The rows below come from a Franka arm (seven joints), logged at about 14 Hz.
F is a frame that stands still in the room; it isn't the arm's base.
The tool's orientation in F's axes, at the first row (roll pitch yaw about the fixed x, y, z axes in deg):
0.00 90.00 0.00
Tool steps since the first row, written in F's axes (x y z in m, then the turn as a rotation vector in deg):
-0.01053 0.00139 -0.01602 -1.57 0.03 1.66
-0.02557 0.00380 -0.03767 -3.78 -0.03 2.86
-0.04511 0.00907 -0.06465 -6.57 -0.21 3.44
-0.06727 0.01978 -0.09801 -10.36 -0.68 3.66
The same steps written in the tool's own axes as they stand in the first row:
0.01602 0.00139 -0.01053 -1.66 0.03 -1.57
0.03767 0.00380 -0.02557 -2.86 -0.03 -3.78
0.06465 0.00907 -0.04511 -3.44 -0.21 -6.57
0.09801 0.01978 -0.06727 -3.66 -0.68 -10.36

